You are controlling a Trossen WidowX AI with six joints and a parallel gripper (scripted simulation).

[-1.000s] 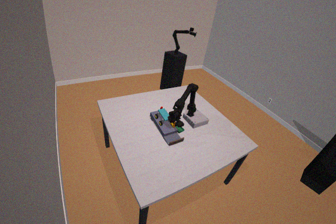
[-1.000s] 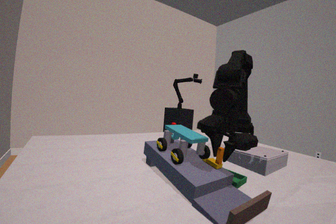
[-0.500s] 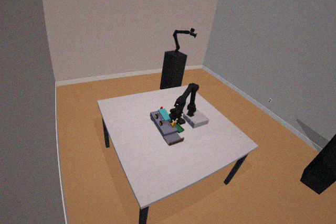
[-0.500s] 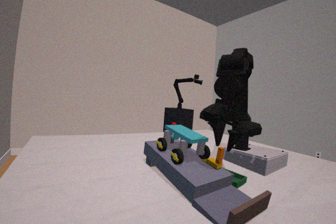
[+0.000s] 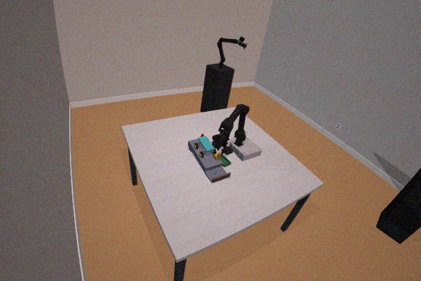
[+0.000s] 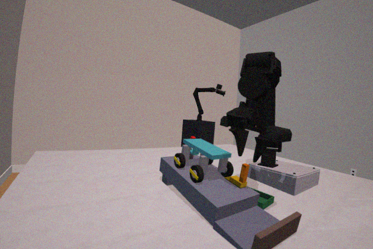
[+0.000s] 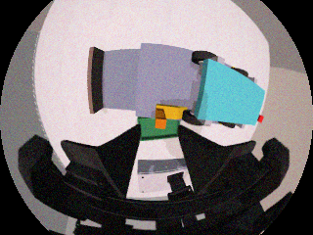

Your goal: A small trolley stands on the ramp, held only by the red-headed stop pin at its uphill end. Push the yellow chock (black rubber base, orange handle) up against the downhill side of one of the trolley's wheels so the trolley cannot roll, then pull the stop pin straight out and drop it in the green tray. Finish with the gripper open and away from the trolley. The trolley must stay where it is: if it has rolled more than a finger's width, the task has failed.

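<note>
Right now the stop pin is 10 mm behind my gripper tip, 230 mm to the right of it and 10 mm below it. The rest, counted from my gripper tip: grey ramp 30 mm ahead, 120 mm to the right, 90 mm below; yellow chock 10 mm behind, 30 mm to the right, 60 mm below; trolley 30 mm ahead, 130 mm to the right, 30 mm below.
</note>
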